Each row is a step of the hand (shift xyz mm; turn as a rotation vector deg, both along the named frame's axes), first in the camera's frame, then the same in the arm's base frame.
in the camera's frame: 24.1 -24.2 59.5 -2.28 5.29 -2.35
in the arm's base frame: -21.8 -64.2 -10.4 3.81 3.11 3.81
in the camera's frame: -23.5 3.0 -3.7 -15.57 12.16 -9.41
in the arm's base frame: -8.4 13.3 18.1 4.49 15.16 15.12
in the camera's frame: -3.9 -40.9 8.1 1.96 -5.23 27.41
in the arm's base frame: -37.9 -5.8 -16.8 -9.72 -25.68 5.36
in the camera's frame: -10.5 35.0 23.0 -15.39 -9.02 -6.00
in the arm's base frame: 18.6 -16.3 35.4 -13.85 11.92 4.49
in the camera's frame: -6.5 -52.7 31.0 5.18 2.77 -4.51
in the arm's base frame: -54.4 -25.5 -13.2 5.95 1.90 -3.97
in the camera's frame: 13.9 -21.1 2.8 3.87 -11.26 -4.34
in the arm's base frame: -11.3 -8.5 -21.2 -6.44 2.25 -10.68
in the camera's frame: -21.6 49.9 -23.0 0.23 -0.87 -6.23
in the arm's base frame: 36.1 30.2 35.7 0.83 5.54 -2.87
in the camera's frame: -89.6 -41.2 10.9 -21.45 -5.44 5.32
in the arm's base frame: -81.8 27.9 48.7 -16.53 4.25 15.05
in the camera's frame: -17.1 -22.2 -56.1 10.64 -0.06 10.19
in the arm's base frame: -14.1 58.0 -19.3 2.93 -13.74 -4.44
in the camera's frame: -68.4 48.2 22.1 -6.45 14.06 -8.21
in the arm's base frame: 0.7 9.1 86.1 10.38 10.22 9.72
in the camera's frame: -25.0 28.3 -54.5 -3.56 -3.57 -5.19
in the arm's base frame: 23.6 60.1 15.2 -3.56 6.20 -1.13
